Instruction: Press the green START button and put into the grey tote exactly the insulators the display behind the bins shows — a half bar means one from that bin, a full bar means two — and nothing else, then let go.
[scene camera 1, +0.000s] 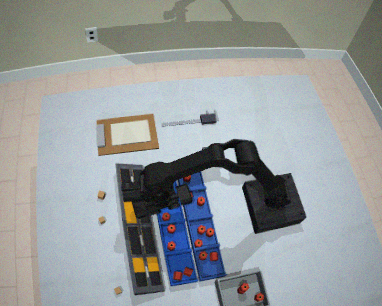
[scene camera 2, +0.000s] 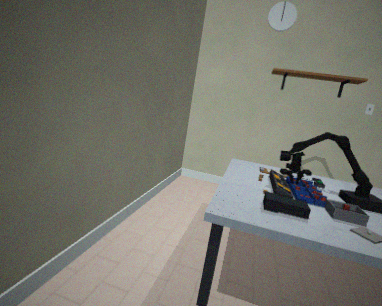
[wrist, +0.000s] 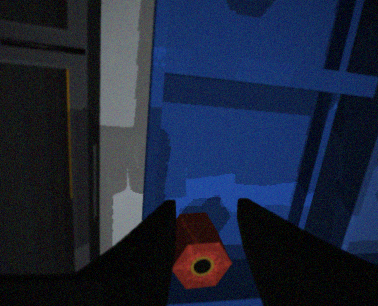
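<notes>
My gripper (scene camera 1: 154, 204) (scene camera 2: 296, 180) (wrist: 206, 208) is low inside the left column of the blue bins (scene camera 1: 177, 258) (wrist: 233, 146). Its fingers stand partly open on either side of one red hexagonal insulator (wrist: 201, 264). The insulator stands upright on the bin floor, with a gap at the right finger. More red insulators (scene camera 1: 171, 228) lie in the other compartments. The dark display (scene camera 1: 141, 231) left of the bins shows one amber half bar (scene camera 1: 129, 212) and one full amber bar (scene camera 1: 145, 264). The grey tote (scene camera 1: 223, 288) at the front holds two insulators (scene camera 1: 243, 288) (scene camera 1: 259, 297).
A brown board with a white sheet (scene camera 1: 129, 133) and a grey tool with a dark head (scene camera 1: 208, 118) lie at the back. Small tan cubes (scene camera 1: 101, 195) (scene camera 1: 102, 220) (scene camera 1: 118, 290) lie left of the display. The arm's base (scene camera 1: 273, 206) stands right of the bins.
</notes>
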